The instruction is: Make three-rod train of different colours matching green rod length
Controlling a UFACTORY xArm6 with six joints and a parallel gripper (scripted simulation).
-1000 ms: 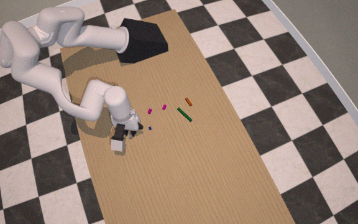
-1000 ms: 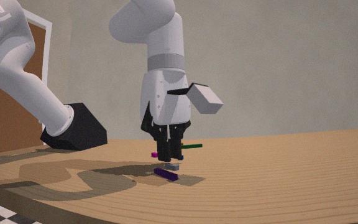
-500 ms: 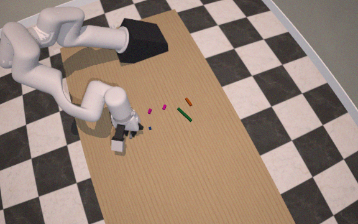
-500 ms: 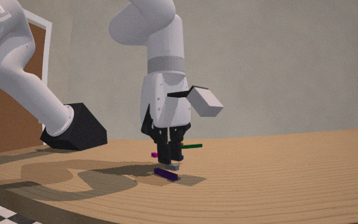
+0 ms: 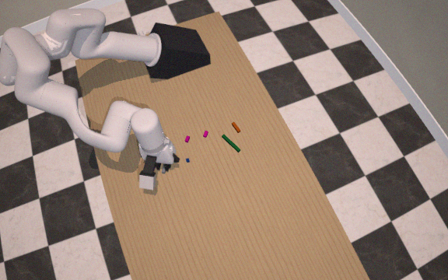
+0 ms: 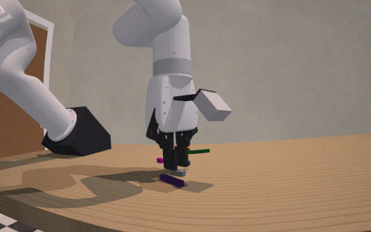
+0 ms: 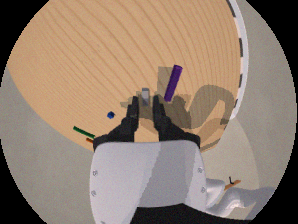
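My gripper is now 30 mm above the grey rod. Also, from my hand: purple rod (50 mm to the right, 30 mm below); then blue rod (80 mm to the left, 30 mm below, 10 mm ahead); then green rod (240 mm to the left, 30 mm below, 20 mm ahead).
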